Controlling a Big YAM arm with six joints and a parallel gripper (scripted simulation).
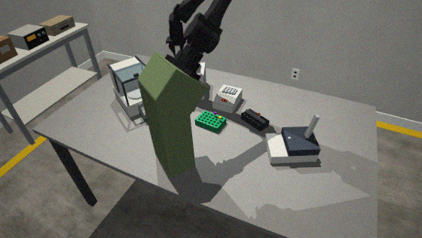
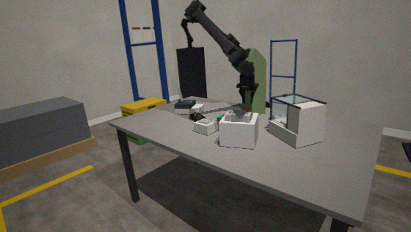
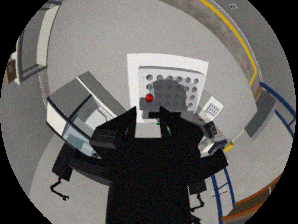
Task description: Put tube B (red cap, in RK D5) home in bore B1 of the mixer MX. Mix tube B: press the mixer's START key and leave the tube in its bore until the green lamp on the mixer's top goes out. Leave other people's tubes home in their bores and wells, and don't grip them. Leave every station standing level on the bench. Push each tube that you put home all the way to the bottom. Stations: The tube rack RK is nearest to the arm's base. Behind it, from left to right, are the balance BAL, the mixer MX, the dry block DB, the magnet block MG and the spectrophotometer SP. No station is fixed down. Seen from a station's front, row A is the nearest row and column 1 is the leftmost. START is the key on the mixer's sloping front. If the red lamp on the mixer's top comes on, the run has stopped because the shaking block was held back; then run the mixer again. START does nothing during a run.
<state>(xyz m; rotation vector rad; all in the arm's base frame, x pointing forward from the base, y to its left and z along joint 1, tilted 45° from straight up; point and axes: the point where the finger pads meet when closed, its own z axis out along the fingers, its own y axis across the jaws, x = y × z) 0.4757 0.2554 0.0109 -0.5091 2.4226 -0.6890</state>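
Right now the green start key is 15 cm behind my hand, 9 cm to the right of it and 16 cm below it. The rest, counted from my hand: dry block DB 6 cm behind, 29 cm to the right, 19 cm below; tube B 7 cm below; grey shaking block 2 cm ahead, 4 cm to the right, 7 cm below.
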